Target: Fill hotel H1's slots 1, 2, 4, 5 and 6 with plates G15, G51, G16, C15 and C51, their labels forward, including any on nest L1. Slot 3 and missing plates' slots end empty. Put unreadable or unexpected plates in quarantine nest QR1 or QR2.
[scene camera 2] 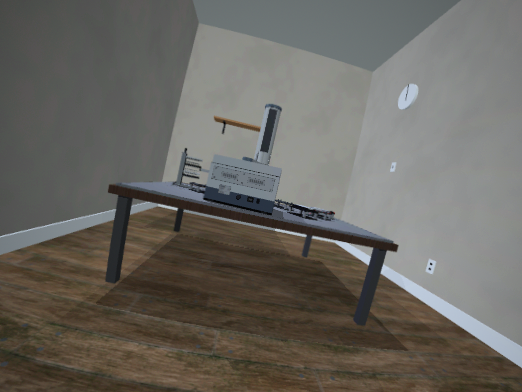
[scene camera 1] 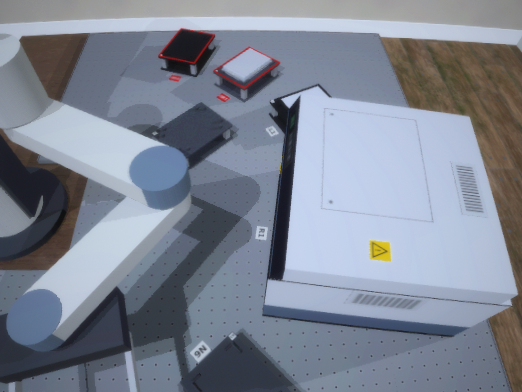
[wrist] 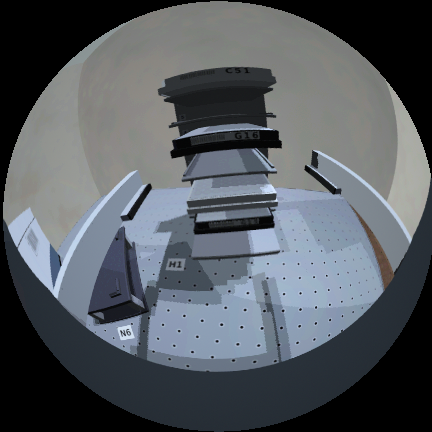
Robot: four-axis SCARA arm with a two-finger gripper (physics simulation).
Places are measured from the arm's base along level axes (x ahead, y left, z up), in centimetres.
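Pixels of known places: gripper, between the fingertips: (scene camera 2: 200,169) (wrist: 229,161); arm's base, origin of its link: (scene camera 1: 15,213).
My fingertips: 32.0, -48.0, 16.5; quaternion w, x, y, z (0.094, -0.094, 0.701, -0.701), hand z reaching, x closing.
For each thing: its top centre in the pictures, then the offset to it from my fingertips, as dx, dy, dz. "spot": a spot on its surface instead.
- C51, a spot on its surface: (wrist: 237,71) spot: -1.5, +0.1, +7.7
- empty shelf, a spot on its surface: (wrist: 222,120) spot: +2.5, -12.0, +3.3
- black plate G16, centre of its top: (wrist: 222,126) +1.3, -5.7, +2.6
- pale plate, centre of its top: (wrist: 228,170) +1.3, -5.7, -3.0
- black plate, centre of its top: (wrist: 230,189) +1.3, -5.7, -5.8
- white plate, centre of its top: (scene camera 1: 247,62) +23.9, +93.2, -8.8
- red-rimmed nest, centre of its top: (scene camera 1: 187,43) +5.6, +104.4, -9.6
- Nest L1, centre of its top: (scene camera 1: 307,102) (scene camera 2: 303,207) +39.6, +76.6, -9.2
- large white device, centre of its top: (scene camera 1: 395,178) (scene camera 2: 251,164) +46.9, +37.6, +9.2
- label R1, a spot on its surface: (scene camera 1: 261,233) spot: +26.0, +41.0, -15.2
- Dark nest N6, centre of its top: (wrist: 96,263) (scene camera 2: 204,184) +20.8, +8.8, -9.6
- dark nest, centre of its top: (scene camera 1: 191,125) (scene camera 2: 282,200) +9.7, +68.1, -9.2
In the wrist view my gripper (wrist: 229,161) is open and empty, its fingers apart on either side of the line to hotel H1 (scene camera 2: 181,169). H1's top plate reads C51 (wrist: 237,71). Below an empty shelf (wrist: 222,120) sits the black plate G16 (wrist: 227,137). The shelf under it (wrist: 225,167) is empty. Lower is a pale plate (wrist: 231,192) with no label on its visible front. The lowest, a black plate (wrist: 235,221), shows a barcode; its text is unreadable. In scene camera 1, a white plate (scene camera 1: 247,65) lies on one red-rimmed quarantine nest; the other red-rimmed nest (scene camera 1: 188,46) is empty.
Nest L1 (scene camera 1: 278,111) has a white top surface, partly hidden by the large white device (scene camera 1: 380,160) near label R1 (scene camera 1: 261,233). Dark nest N6 (scene camera 1: 240,365) (wrist: 112,280) stands left of H1 in the wrist view. Another dark nest (scene camera 1: 197,127) is partly behind the arm (scene camera 1: 100,250).
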